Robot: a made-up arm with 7 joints. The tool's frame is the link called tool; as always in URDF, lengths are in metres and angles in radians.
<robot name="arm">
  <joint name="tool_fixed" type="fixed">
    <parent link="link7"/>
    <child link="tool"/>
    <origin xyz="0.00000 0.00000 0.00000" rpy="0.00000 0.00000 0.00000"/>
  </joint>
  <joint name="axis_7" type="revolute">
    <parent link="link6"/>
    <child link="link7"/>
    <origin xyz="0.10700 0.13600 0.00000" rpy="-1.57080 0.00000 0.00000"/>
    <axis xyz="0 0 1"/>
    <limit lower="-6.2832" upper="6.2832" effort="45" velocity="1.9"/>
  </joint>
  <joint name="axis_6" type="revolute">
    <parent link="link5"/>
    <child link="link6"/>
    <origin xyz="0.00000 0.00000 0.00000" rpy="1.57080 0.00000 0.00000"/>
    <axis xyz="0 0 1"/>
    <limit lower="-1.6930" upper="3.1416" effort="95" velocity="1.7"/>
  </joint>
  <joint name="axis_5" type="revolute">
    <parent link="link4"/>
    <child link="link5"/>
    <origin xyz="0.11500 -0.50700 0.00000" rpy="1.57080 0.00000 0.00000"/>
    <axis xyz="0 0 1"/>
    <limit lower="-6.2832" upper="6.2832" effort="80" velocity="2.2"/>
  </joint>
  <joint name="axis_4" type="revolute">
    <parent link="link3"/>
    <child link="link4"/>
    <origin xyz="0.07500 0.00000 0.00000" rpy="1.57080 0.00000 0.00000"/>
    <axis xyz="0 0 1"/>
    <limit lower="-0.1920" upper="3.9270" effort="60" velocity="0.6"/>
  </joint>
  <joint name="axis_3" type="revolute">
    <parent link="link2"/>
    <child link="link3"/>
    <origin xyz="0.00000 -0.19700 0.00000" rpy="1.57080 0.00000 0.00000"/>
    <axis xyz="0 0 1"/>
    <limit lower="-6.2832" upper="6.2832" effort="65" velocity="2.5"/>
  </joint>
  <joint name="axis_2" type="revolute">
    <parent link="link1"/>
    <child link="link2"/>
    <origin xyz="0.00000 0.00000 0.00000" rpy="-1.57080 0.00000 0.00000"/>
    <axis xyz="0 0 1"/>
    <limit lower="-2.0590" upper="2.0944" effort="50" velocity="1.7"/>
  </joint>
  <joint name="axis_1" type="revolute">
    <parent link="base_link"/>
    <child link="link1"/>
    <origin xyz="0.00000 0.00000 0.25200" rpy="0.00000 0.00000 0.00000"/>
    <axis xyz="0 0 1"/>
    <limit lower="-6.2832" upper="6.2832" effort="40" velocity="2"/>
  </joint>
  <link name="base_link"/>
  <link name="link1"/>
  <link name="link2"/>
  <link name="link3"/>
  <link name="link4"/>
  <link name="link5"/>
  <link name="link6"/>
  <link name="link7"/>
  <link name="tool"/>
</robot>
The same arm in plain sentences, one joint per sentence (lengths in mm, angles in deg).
The arm has seven revolute joints in a row. What follows holds with every joint at zero, and every direction is one of the base frame's. Joint 1 sits 252 mm along +z from the base frame's origin and turns about +z, from -360 to 360 deg. Joint 2 sits at the same point as joint 1 and turns about +y, from -117.97 to 120 deg. Joint 3 sits 197 mm along +z from joint 2 and turns about +z, from -360 to 360 deg. Joint 4 sits 75 mm along +x from joint 3 and turns about -y, from -11 to 225 deg. Joint 5 sits 115 mm along +x and 507 mm along -z from joint 4 and turns about -z, from -360 to 360 deg. Joint 6 sits at the same point as joint 5 and turns about +y, from -97 to 180 deg. Joint 7 sits 107 mm along +x and 136 mm along -z from joint 6 and turns about -z, from -360 to 360 deg. The tool frame, which is the frame that the pose is given for, sits at the same point as joint 7; its axes are the base frame's turned by roll -180, pitch 0 and yaw 0 deg (as in URDF: about the fixed x, then y, then z).
